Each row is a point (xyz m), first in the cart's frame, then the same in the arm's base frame.
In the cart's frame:
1: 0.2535 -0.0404 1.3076
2: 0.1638 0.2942 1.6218
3: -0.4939 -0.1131 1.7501
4: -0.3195 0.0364 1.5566
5: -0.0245 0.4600 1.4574
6: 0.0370 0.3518 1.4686
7: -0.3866 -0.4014 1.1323
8: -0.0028 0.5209 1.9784
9: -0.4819 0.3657 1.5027
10: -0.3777 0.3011 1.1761
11: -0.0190 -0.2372 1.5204
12: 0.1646 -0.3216 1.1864
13: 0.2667 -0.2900 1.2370
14: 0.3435 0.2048 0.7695
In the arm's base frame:
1: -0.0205 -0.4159 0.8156
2: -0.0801 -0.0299 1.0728
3: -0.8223 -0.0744 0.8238
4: -0.5307 -0.0522 0.7554
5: -0.0657 0.1729 0.8523
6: -0.0755 0.0521 0.8828
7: -0.5844 -0.4774 0.3166
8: -0.2676 0.3024 1.3193
9: -0.4730 0.3011 0.6577
10: -0.2707 0.1442 0.4207
11: -0.4166 -0.4328 0.8482
12: -0.1608 -0.6437 0.6422
13: -0.0936 -0.6531 0.7391
14: 0.4157 -0.3286 0.4158

